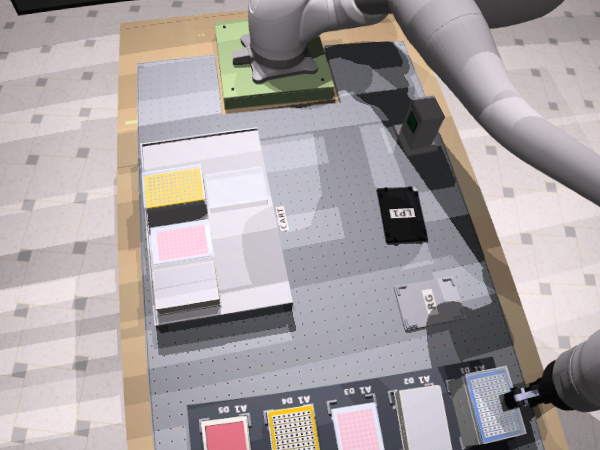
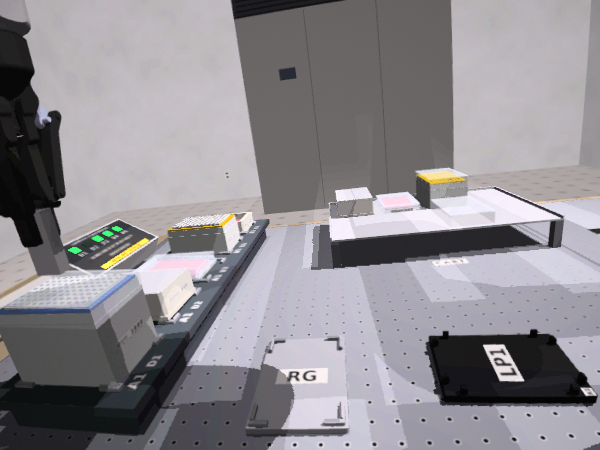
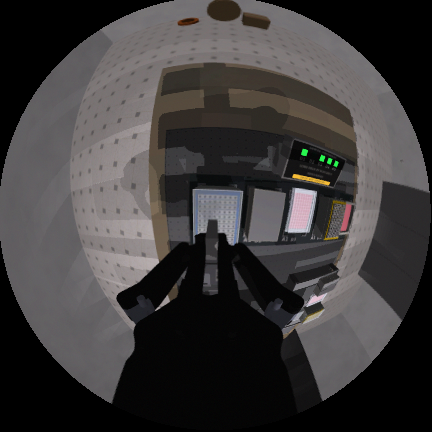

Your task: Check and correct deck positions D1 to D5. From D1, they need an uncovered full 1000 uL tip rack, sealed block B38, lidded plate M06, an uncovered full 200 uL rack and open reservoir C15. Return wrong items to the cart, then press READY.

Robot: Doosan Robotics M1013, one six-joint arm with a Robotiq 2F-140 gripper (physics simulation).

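Seen in the pictures: gripper, fingertip midpoint: (image 1: pixel 504 402) (image 2: pixel 54 272) (image 3: pixel 212 227); arm's base, link origin: (image 1: pixel 278 55).
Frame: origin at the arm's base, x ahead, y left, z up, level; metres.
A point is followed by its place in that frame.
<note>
My gripper (image 1: pixel 509 399) {x 1.019, y 0.148, z 0.133 m} (image 2: pixel 44 227) (image 3: pixel 212 227) {x 1.019, y 0.148, z 0.133 m} is shut, with a grey tip piece below its fingers, above the D1 rack. This blue-rimmed rack (image 1: pixel 492 405) {x 1.017, y 0.134, z 0.112 m} (image 2: pixel 60 345) (image 3: pixel 220 207) {x 1.048, y 0.132, z 0.113 m} appears to wear a clear cover. D2 bears a whitish block (image 1: pixel 425 420) {x 1.003, y 0.020, z 0.055 m} (image 2: pixel 170 295) {x 0.945, y 0.052, z 0.043 m} (image 3: pixel 266 215) {x 1.007, y 0.023, z 0.055 m}, its label unreadable. D3 bears a lidded pink plate (image 1: pixel 357 425) {x 0.973, y -0.103, z 0.034 m} (image 2: pixel 187 267) {x 0.963, y -0.072, z 0.032 m} (image 3: pixel 302 210) {x 1.003, y -0.103, z 0.033 m}. D4 bears an uncovered yellow-rimmed rack (image 1: pixel 293 425) {x 0.941, y -0.223, z 0.075 m} (image 2: pixel 202 242) {x 0.965, y -0.183, z 0.039 m} (image 3: pixel 335 220) {x 0.974, y -0.218, z 0.076 m}. D5 bears a red-filled open reservoir (image 1: pixel 226 436) {x 0.926, y -0.346, z 0.026 m} (image 3: pixel 346 217) {x 0.953, y -0.367, z 0.026 m}. The panel (image 2: pixel 90 243) {x 1.146, y -0.099, z 0.090 m} (image 3: pixel 314 162) {x 1.134, y -0.105, z 0.081 m} shows D2 dark, the other lamps green, above a yellow bar.
The cart (image 1: pixel 240 250) {x 0.561, y -0.232, z 0.021 m} (image 2: pixel 390 225) {x 0.571, y -0.201, z 0.021 m} holds a covered yellow rack (image 1: pixel 174 187) {x 0.415, y -0.340, z 0.092 m} (image 2: pixel 442 186) {x 0.428, y -0.279, z 0.073 m}, a pink plate (image 1: pixel 182 242) {x 0.520, y -0.349, z 0.038 m} (image 2: pixel 398 202) {x 0.521, y -0.316, z 0.038 m}, a whitish block (image 1: pixel 186 286) {x 0.629, y -0.357, z 0.063 m} (image 2: pixel 354 201) {x 0.630, y -0.296, z 0.058 m} and a clear lid (image 1: pixel 237 187) {x 0.421, y -0.206, z 0.046 m}. RG (image 1: pixel 412 310) {x 0.774, y 0.105, z -0.031 m} (image 2: pixel 310 400) {x 0.758, y 0.189, z -0.031 m}, LP1 (image 1: pixel 402 230) {x 0.584, y 0.152, z -0.028 m} (image 2: pixel 460 370) {x 0.590, y 0.173, z -0.029 m} and a grey upright device (image 1: pixel 427 120) {x 0.369, y 0.273, z 0.089 m} stand nearby.
</note>
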